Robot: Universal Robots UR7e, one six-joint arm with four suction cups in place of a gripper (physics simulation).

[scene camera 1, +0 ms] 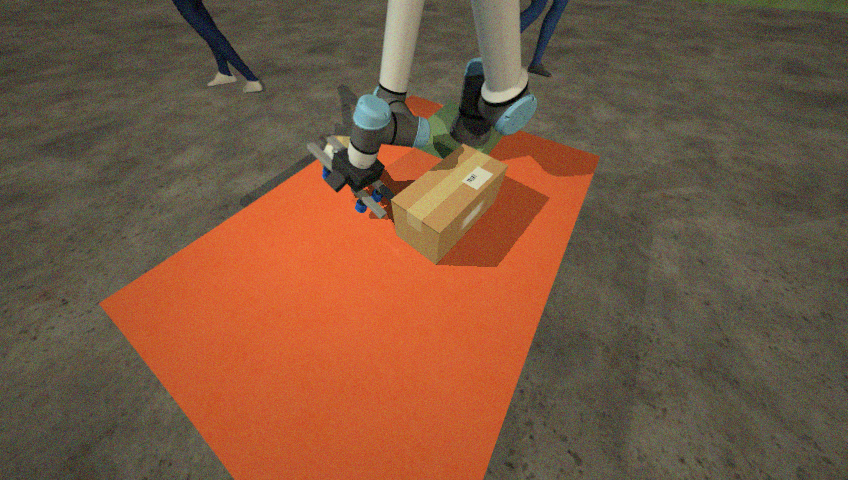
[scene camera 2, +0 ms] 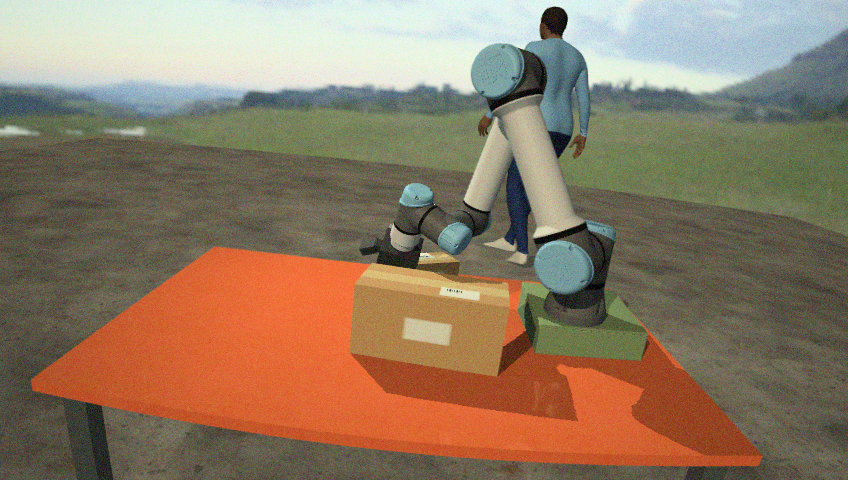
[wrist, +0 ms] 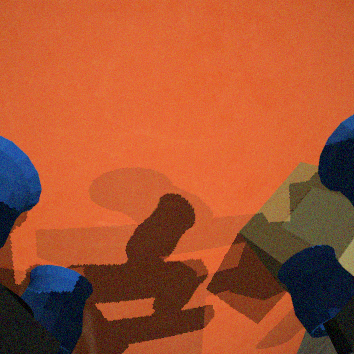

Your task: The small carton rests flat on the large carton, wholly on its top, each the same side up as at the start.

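Pixels of known places: hand at its tool point: (wrist: 184, 235); arm's base at its link origin: (scene camera 1: 469, 133) (scene camera 2: 573, 312).
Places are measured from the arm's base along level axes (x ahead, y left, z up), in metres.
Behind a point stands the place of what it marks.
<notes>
The large carton (scene camera 1: 449, 199) @(x 0.403, y 0.161, z 0.078 m) (scene camera 2: 428, 318) @(x 0.347, y 0.211, z 0.029 m), brown with a tape strip and a white label on top, stands upright on the orange table. The small carton (scene camera 1: 340, 140) @(x 0.333, y -0.349, z 0.003 m) (scene camera 2: 443, 261) @(x 0.328, y -0.296, z 0.003 m) (wrist: 320, 215) @(x 0.428, y -0.277, z -0.026 m) sits at the table's far side, behind the large carton in scene camera 2 and partly hidden by my gripper. My gripper (scene camera 1: 355, 177) @(x 0.461, y -0.158, z -0.021 m) (scene camera 2: 399, 252) (wrist: 176, 215) @(x 0.461, y -0.158, z -0.021 m) is beside the large carton. Its right cups overlap the small carton in the wrist view; one reaches past the carton's edge, and the left cups are over bare table. No cup is visibly sealed on the carton; some contact is hidden.
The orange table (scene camera 1: 285, 344) @(x 0.875, y 0.043, z -0.077 m) (scene camera 2: 196, 333) @(x 0.838, y 0.227, z -0.077 m) carries a green block (scene camera 1: 441, 126) @(x 0.034, y -0.109, z 0.005 m) (scene camera 2: 589, 343) @(x -0.029, y 0.082, z -0.041 m) with the arm's base on it, to the right of the large carton in scene camera 2. A person (scene camera 2: 562, 83) stands behind the table. Shadows of the arm and cartons cross the table.
</notes>
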